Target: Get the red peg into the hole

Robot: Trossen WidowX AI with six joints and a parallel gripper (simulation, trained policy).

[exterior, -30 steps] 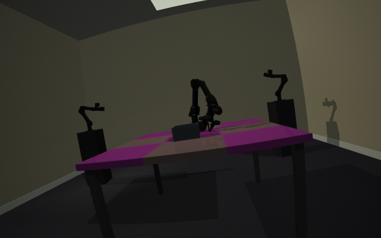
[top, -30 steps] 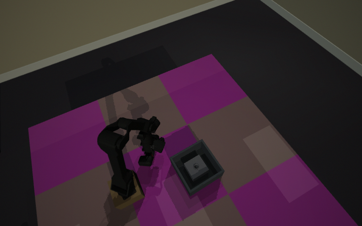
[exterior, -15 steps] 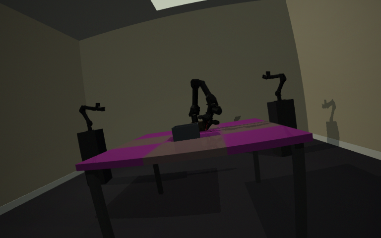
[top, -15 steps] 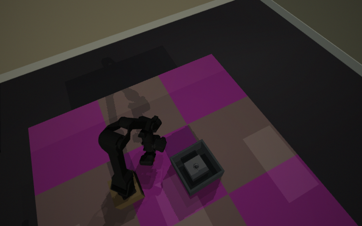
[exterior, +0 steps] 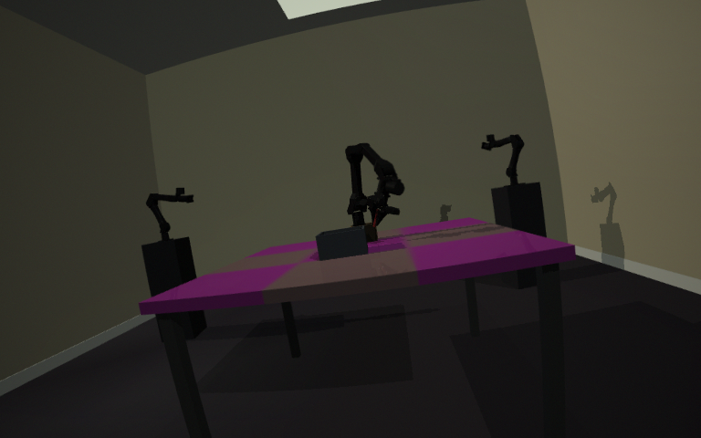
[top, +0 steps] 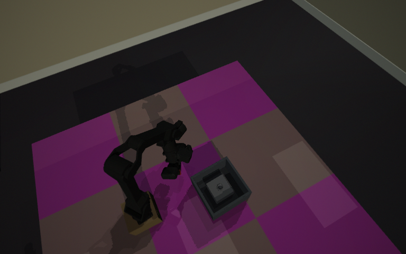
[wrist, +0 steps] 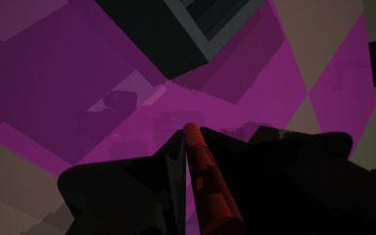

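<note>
Right now my gripper tip is 11 cm short of the grey plate, 15 cm to the left of it and 4 cm above it. The rest, counted from my gripper tip: dark box 11 cm ahead, 15 cm to the right, 6 cm below; then red peg 1 cm to the left, 3 cm above.
</note>
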